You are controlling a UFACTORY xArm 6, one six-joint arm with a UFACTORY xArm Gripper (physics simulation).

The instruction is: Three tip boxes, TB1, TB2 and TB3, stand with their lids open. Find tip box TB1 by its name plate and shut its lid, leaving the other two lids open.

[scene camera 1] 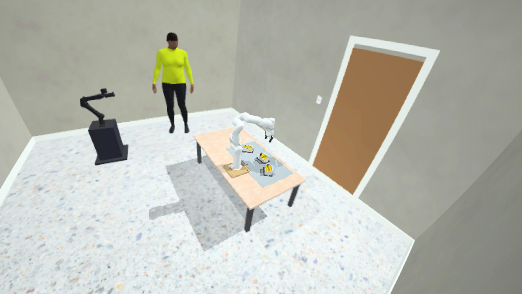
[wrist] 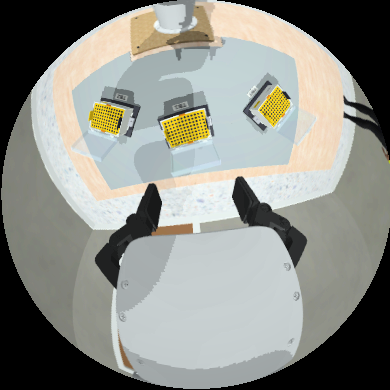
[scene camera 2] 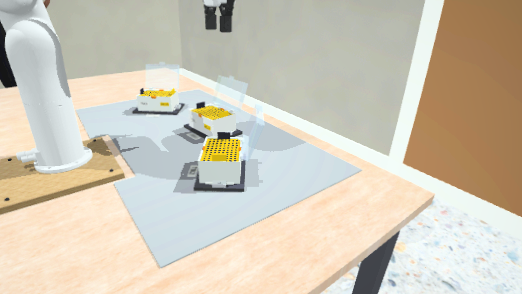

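Where they show: gripper, fingertip midpoint: (scene camera 1: 267,140) (wrist: 196,189) (scene camera 2: 218,30); arm's base, origin of the base link: (scene camera 1: 236,166) (scene camera 2: 64,160).
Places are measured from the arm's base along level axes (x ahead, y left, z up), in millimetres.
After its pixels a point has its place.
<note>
Three white tip boxes with yellow racks stand with clear lids tilted up. The middle box, TB1 (scene camera 1: 262,158) @[x 376, y -6, z 38 mm] (scene camera 2: 214,123) (wrist: 186,128) @[x 395, y 26, z 47 mm], has its open lid (scene camera 2: 231,90) @[x 468, y 43, z 101 mm] (wrist: 196,158) @[x 465, y 48, z 97 mm] on the side away from its name plate (wrist: 180,106) @[x 332, y 10, z -7 mm], whose print is small and blurred. TB2 (scene camera 1: 268,170) @[x 289, y -254, z 58 mm] (scene camera 2: 220,168) (wrist: 106,118) @[x 323, y -204, z 48 mm] is nearest in scene camera 2 and left in the wrist view. TB3 (scene camera 1: 247,148) @[x 275, y 255, z 50 mm] (scene camera 2: 158,103) @[x 291, y 246, z 27 mm] (wrist: 275,106) is farthest in scene camera 2 and right in the wrist view. My gripper (scene camera 1: 269,138) @[x 425, y 36, z 274 mm] (scene camera 2: 218,29) @[x 425, y 36, z 274 mm] (wrist: 196,189) @[x 425, y 36, z 274 mm] is open and empty, high above the boxes, touching none.
The boxes stand on a grey mat (scene camera 2: 200,230) @[x 206, y -367, z -9 mm] (wrist: 230,100) @[x 309, y 162, z -10 mm] on the wooden table (scene camera 1: 267,192) @[x 137, y -491, z -12 mm] (scene camera 2: 320,255) @[x 351, y -510, z -12 mm]. My arm's base board (scene camera 2: 107,175) @[x 85, y -124, z 2 mm] (wrist: 142,37) is beside the mat. A person (scene camera 1: 173,65) and a black arm on a pedestal (scene camera 1: 107,142) stand beyond the table.
</note>
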